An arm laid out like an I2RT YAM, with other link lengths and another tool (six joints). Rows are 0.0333 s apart.
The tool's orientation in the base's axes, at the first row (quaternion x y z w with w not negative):
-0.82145 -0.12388 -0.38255 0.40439
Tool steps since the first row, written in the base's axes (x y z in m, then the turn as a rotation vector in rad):
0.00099 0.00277 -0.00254 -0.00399 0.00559 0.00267
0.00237 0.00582 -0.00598 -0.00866 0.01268 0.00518
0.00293 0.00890 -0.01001 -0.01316 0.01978 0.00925
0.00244 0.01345 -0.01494 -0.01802 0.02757 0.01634
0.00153 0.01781 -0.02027 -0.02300 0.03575 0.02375
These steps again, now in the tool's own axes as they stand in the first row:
-0.00147 0.00018 0.00359 -0.00135 -0.00716 0.00112
-0.00337 0.00088 0.00794 -0.00343 -0.01554 0.00308
-0.00625 0.00149 0.01211 -0.00426 -0.02472 0.00455
-0.01066 0.00112 0.01718 -0.00321 -0.03626 0.00520
-0.01562 0.00089 0.02204 -0.00204 -0.04829 0.00596

